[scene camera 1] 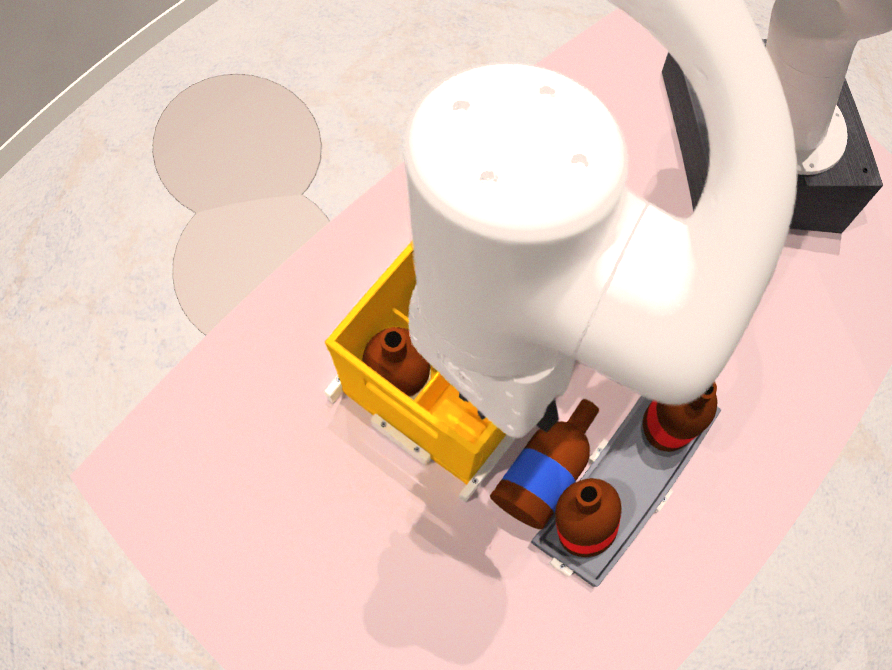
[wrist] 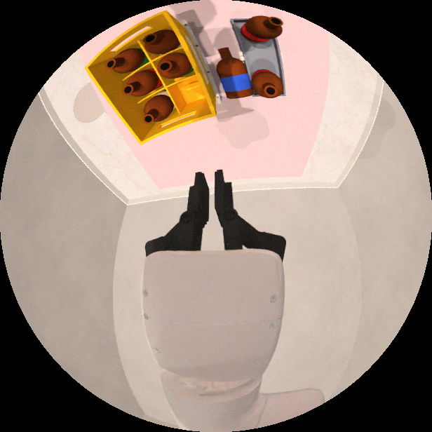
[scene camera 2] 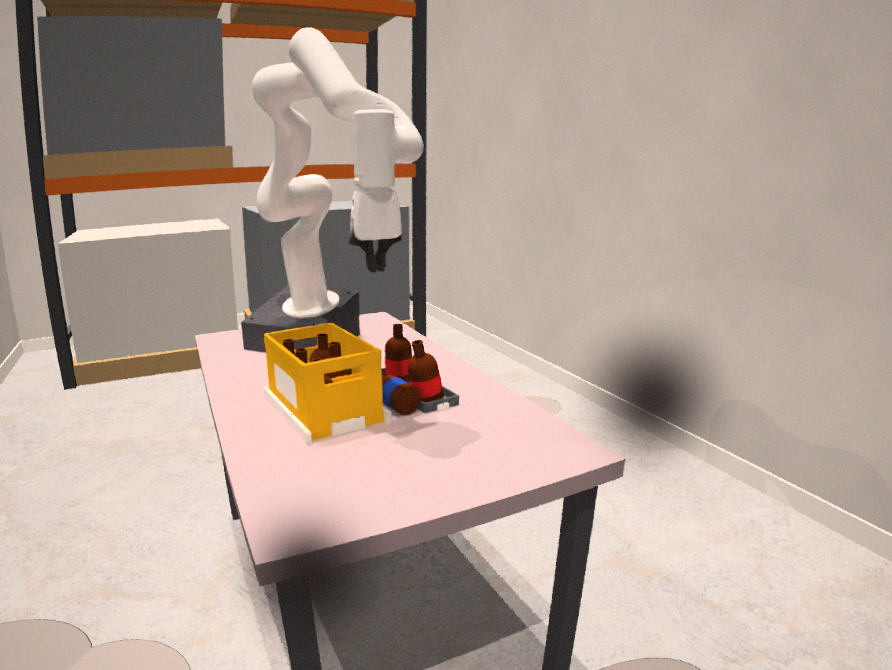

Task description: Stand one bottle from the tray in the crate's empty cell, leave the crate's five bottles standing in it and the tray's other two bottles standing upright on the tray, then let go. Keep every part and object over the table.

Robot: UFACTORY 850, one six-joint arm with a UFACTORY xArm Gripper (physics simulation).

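The blue-labelled bottle (scene camera 1: 542, 475) (scene camera 2: 400, 394) (wrist: 235, 82) lies on its side between the crate and the tray. The yellow crate (scene camera 1: 353, 375) (scene camera 2: 346, 403) (wrist: 120, 112) holds several upright brown bottles; its empty cell (wrist: 192, 95) is at the corner nearest the lying bottle. Two red-labelled bottles stand on the grey tray (scene camera 1: 634, 468) (scene camera 2: 448, 398) (wrist: 262, 57), one (scene camera 1: 589, 515) (scene camera 2: 424, 371) (wrist: 267, 84) beside the lying bottle's base, the other (scene camera 1: 674, 421) (scene camera 2: 397, 351) (wrist: 260, 28) at the other end. My gripper (scene camera 2: 375, 266) (wrist: 211, 179) is shut on nothing, high above them; scene camera 1 hides its tips.
The pink table (scene camera 1: 216, 504) (scene camera 2: 432, 490) (wrist: 240, 160) bears the crate, tray and lying bottle. The robot's dark base (scene camera 1: 836, 205) (scene camera 2: 263, 335) stands at the far end. A shelf rack (scene camera 2: 420, 252) with large boxes stands behind it. White strips edge the crate and tray.
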